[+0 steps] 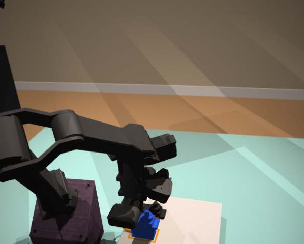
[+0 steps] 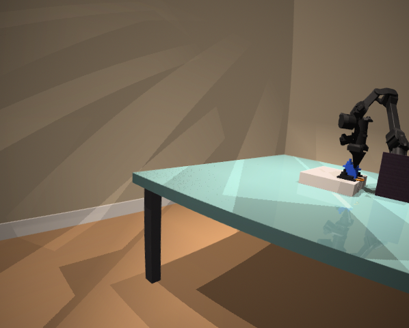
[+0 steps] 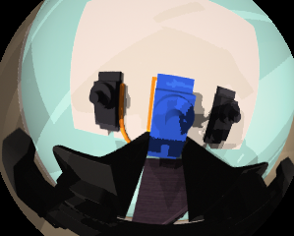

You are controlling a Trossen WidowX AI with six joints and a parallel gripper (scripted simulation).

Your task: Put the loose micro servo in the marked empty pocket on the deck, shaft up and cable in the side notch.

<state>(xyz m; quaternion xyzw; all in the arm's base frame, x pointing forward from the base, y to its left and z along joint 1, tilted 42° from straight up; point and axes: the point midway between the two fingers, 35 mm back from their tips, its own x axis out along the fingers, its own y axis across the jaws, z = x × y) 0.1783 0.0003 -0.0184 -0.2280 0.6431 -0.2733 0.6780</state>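
Right now my gripper tip is 120 mm short of the deck, 70 mm above it and 10 mm to the left of it.
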